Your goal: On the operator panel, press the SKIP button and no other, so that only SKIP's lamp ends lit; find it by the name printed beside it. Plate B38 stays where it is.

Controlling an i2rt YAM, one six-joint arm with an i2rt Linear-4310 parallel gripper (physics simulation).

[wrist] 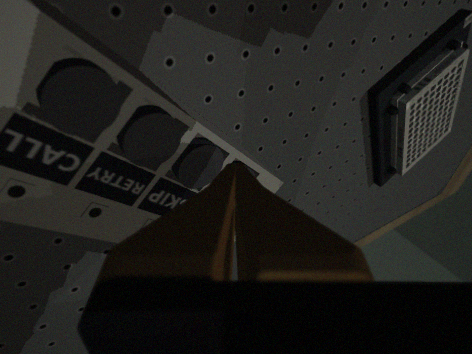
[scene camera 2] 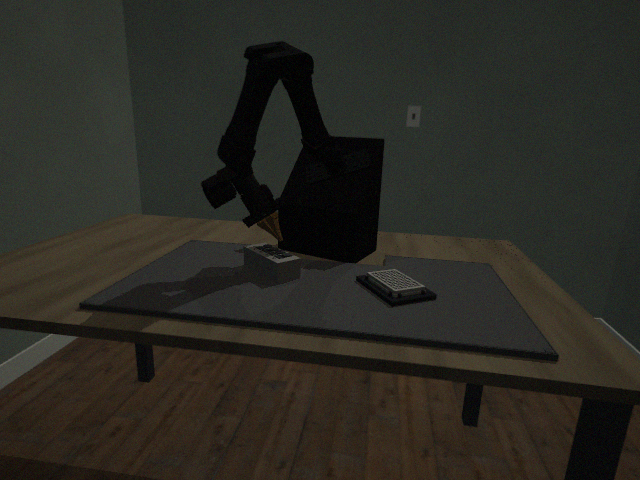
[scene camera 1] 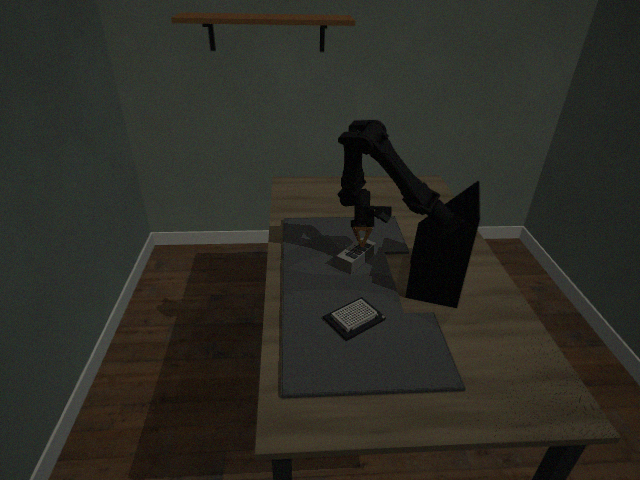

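Where they show: gripper, fingertip midpoint: [wrist: 235, 176] [scene camera 2: 281, 241] [scene camera 1: 362, 246]; arm's base, link origin: [scene camera 2: 337, 168] [scene camera 1: 447, 221].
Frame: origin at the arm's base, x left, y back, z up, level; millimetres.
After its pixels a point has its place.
Observation:
The light operator panel [scene camera 1: 349, 264] @(y -283, x -131, z -206 mm) [scene camera 2: 271, 269] @(y -291, x -197, z -220 mm) [wrist: 55, 202] @(y -212, x -234, z -196 mm) sits on the mat. In the wrist view its round dark buttons CALL [wrist: 77, 97] @(y -176, x -210, z -193 mm), RETRY [wrist: 150, 136] @(y -201, x -193, z -193 mm) and SKIP [wrist: 199, 162] @(y -226, x -176, z -193 mm) run in a row, names printed beside them; the first letter of SKIP's label [wrist: 170, 201] @(y -242, x -195, z -196 mm) is covered. My gripper [scene camera 1: 362, 244] @(y -219, x -172, z -169 mm) [scene camera 2: 280, 240] @(y -219, x -172, z -169 mm) [wrist: 235, 176] @(y -219, x -172, z -169 mm) is shut and empty, tips low over the panel, right of SKIP in the wrist view, hiding most of the last button. Contact cannot be told. CALL's lamp [wrist: 16, 191] @(y -200, x -241, z -195 mm) and RETRY's lamp [wrist: 95, 212] @(y -225, x -225, z -195 mm) are dark; SKIP's lamp is hidden. White plate B38 [scene camera 1: 355, 314] @(y -355, x 100, z -224 mm) [scene camera 2: 395, 281] @(y -367, x 93, z -224 mm) [wrist: 435, 117] @(y -357, x 104, z -224 mm) rests on its holder.
The plate's black holder [scene camera 1: 347, 334] @(y -406, x 161, z -237 mm) [scene camera 2: 390, 301] @(y -444, x 61, z -239 mm) [wrist: 381, 150] @(y -376, x 42, z -237 mm) lies on the dark perforated mat [scene camera 1: 361, 366] @(y -409, x 279, z -249 mm) [scene camera 2: 465, 330] @(y -560, x 177, z -249 mm) [wrist: 305, 120] @(y -291, x -59, z -249 mm). A tall black block [scene camera 1: 439, 258] @(y -70, x 88, z -74 mm) [scene camera 2: 330, 206] @(y -85, x -30, z -102 mm) stands at the arm's base. The mat lies on a wooden table [scene camera 1: 439, 418] @(y -279, x 485, z -262 mm) [scene camera 2: 31, 258] @(y -78, x -859, z -262 mm).

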